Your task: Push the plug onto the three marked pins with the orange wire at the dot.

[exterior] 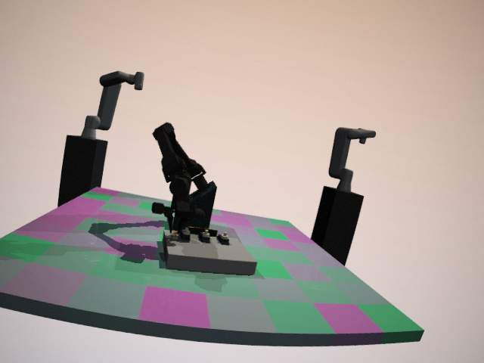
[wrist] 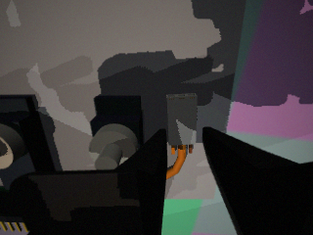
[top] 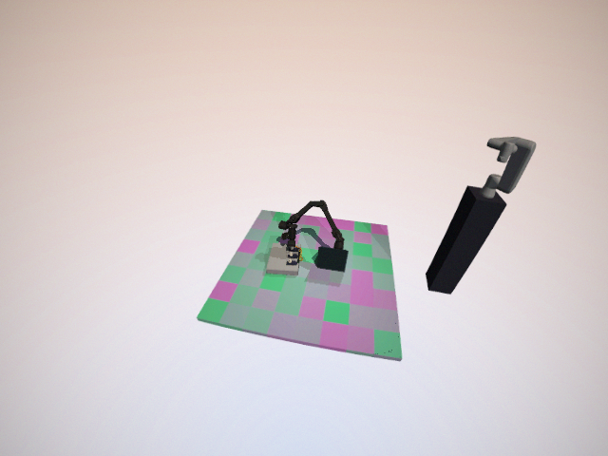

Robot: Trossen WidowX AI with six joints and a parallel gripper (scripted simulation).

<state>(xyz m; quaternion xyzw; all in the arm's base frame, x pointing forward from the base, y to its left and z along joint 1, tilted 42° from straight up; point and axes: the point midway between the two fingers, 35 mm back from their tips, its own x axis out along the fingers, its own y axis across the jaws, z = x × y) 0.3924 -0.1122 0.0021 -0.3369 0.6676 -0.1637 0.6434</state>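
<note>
Now: the yellow band 80 mm behind my gripper tip, 60 mm to the left of it and 10 mm above it. Also, from my gripper tip: pin strip (90 mm behind, 100 mm to the left); then grey holder (70 mm ahead, 130 mm to the left, 40 mm below).
</note>
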